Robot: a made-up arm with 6 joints.
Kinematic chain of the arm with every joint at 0, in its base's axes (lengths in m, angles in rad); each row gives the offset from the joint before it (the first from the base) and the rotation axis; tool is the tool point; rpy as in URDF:
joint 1: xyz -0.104 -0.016 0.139 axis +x
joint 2: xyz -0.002 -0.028 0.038 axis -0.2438 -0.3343 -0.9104
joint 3: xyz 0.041 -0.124 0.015 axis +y
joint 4: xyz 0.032 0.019 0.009 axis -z
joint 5: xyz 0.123 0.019 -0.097 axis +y
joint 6: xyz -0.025 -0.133 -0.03 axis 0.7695 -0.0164 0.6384
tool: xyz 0 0.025 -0.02 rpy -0.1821 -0.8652 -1.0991
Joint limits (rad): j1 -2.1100..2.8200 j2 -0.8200..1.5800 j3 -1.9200..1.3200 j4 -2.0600..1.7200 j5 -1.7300..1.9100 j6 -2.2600..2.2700
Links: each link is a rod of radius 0.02 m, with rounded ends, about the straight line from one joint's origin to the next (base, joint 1, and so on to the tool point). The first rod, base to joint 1, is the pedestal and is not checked.
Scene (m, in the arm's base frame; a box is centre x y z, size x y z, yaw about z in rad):
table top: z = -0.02
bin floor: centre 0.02 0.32 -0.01 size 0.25 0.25 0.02 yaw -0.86
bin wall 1: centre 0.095 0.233 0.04 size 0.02 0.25 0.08 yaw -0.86
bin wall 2: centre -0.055 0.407 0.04 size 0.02 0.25 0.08 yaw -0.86
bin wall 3: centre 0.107 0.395 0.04 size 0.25 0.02 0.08 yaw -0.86
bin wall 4: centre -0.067 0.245 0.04 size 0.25 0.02 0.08 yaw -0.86
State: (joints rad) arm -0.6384 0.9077 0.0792 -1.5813 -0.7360 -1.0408
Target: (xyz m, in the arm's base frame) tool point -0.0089 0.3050 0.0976
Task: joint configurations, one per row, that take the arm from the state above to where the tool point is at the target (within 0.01 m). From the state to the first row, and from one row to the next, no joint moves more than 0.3 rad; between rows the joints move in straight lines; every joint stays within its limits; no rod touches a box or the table.
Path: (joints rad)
1: -0.9327 0.9093 -0.2005 -1.4826 -0.8049 -1.0835
2: -1.2270 0.9110 -0.4802 -1.3839 -0.8739 -1.1261
3: -1.5214 0.9126 -0.7599 -1.2852 -0.9428 -1.1688
4: -1.8157 0.9143 -1.0397 -1.1864 -1.0117 -1.2114
5: -2.1100 0.9159 -1.3194 -1.0877 -1.0806 -1.2541

